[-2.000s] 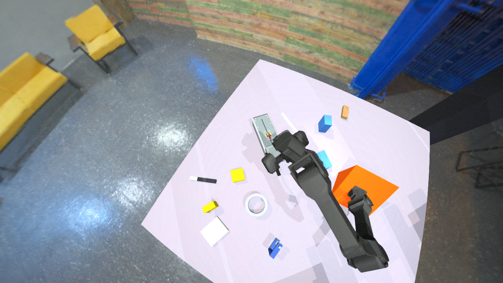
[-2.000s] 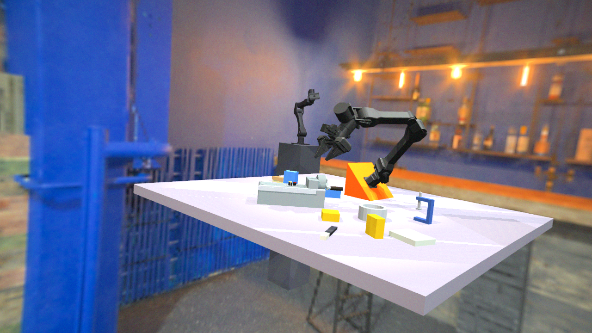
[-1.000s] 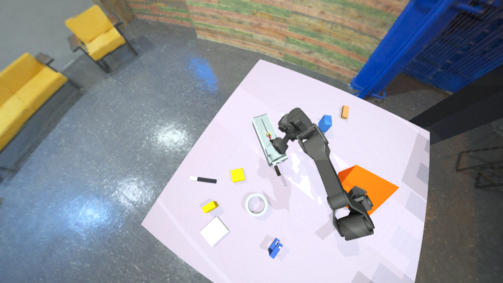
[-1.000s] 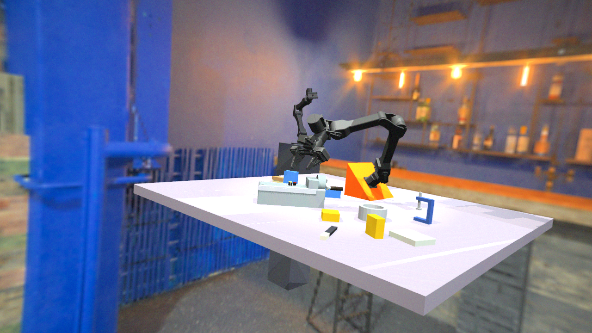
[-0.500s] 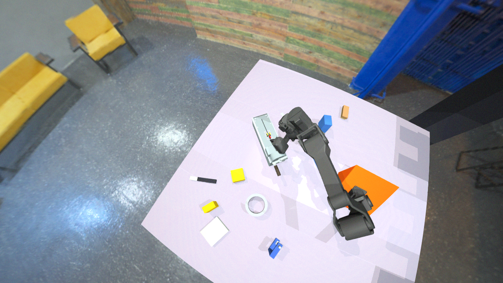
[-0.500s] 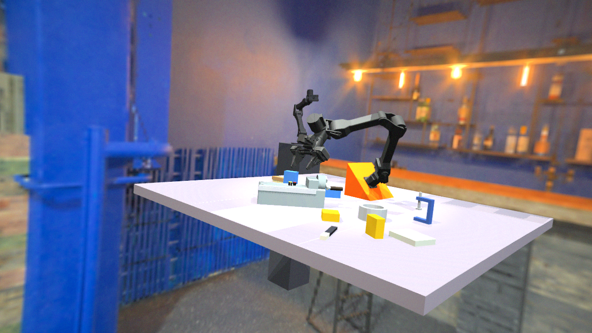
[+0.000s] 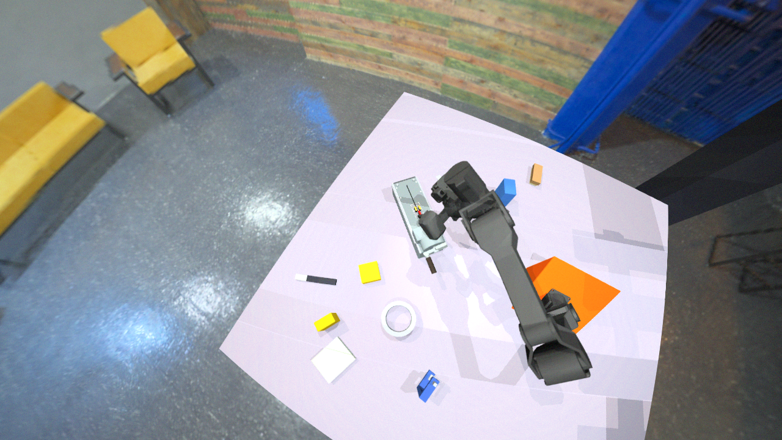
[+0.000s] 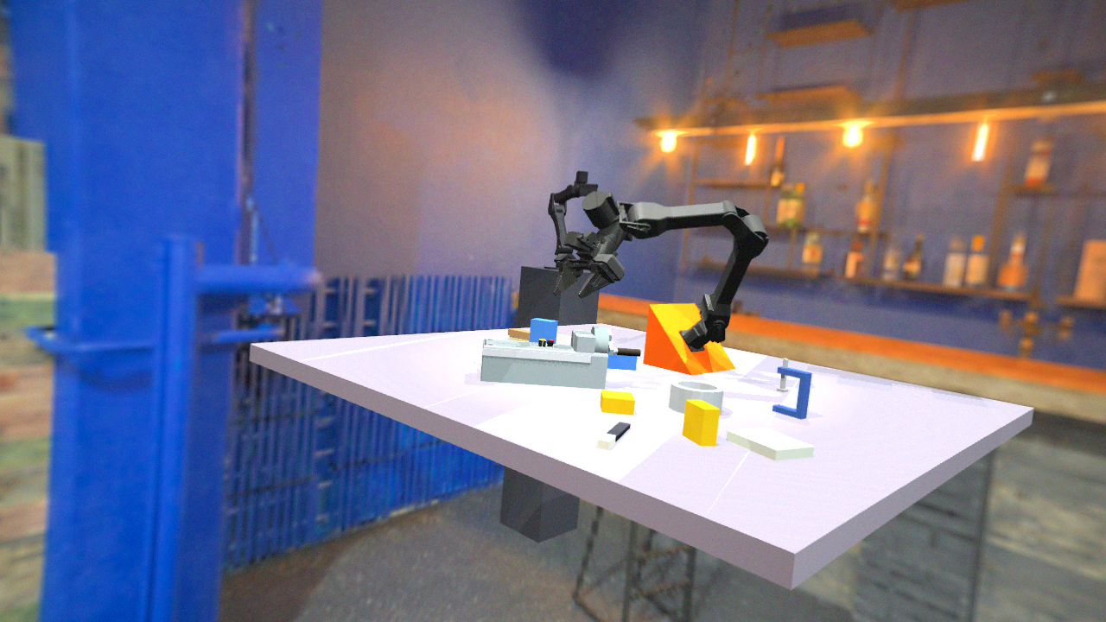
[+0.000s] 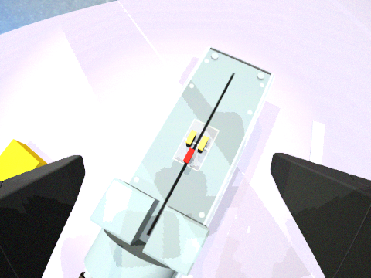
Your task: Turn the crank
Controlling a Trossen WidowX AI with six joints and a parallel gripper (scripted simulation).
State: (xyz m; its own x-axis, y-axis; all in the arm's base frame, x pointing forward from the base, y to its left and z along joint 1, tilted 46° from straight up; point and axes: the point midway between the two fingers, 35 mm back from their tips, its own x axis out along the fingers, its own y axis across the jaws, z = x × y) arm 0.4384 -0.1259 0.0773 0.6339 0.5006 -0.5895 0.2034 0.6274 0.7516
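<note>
Right now my gripper tip is 8 cm past the brown crank handle, 12 cm to the right of it and 11 cm above it. From my gripper tip the other things lie so: metal strip 2 cm behind, 19 cm to the right, 19 cm below; then blue clamp 23 cm behind, 41 cm to the left, 13 cm below; then red pointer 3 cm ahead, 1 cm to the right, 10 cm below.
</note>
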